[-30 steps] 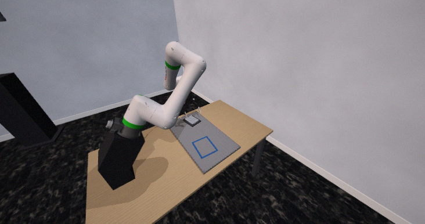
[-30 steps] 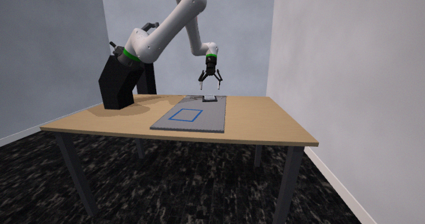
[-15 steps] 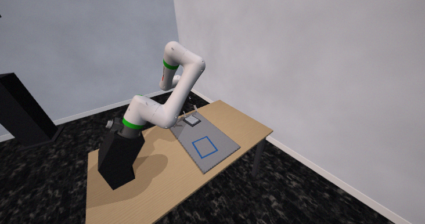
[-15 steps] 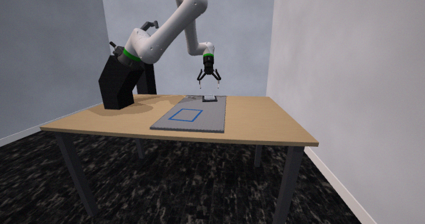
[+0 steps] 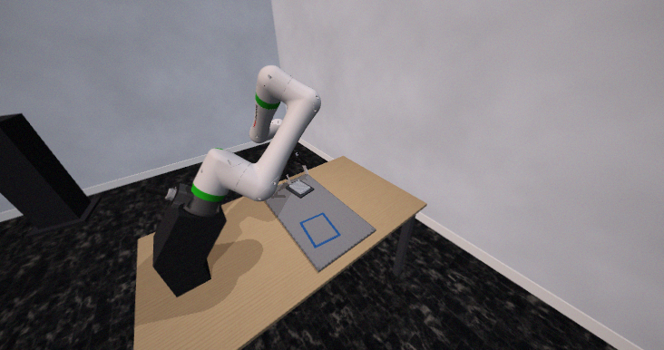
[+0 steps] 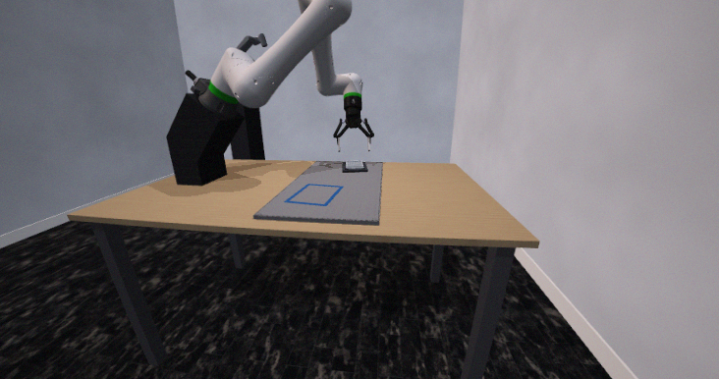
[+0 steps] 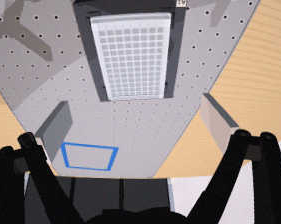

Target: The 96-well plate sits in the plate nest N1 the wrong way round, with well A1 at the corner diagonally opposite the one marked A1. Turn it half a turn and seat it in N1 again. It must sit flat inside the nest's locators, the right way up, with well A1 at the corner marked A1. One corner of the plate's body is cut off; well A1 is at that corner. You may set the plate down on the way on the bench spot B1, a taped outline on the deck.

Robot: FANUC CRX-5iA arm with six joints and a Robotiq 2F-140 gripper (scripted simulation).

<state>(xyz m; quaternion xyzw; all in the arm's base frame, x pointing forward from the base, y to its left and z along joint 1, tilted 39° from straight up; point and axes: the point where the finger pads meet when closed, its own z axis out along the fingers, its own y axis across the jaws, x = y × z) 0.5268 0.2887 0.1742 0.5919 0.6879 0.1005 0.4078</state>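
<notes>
Right now the white 96-well plate is 8 cm below my hand. From my hand the other things lie so: dark plate nest N1 (9 cm below); A1 label (3 cm ahead, 9 cm to the left, 8 cm below).
</notes>
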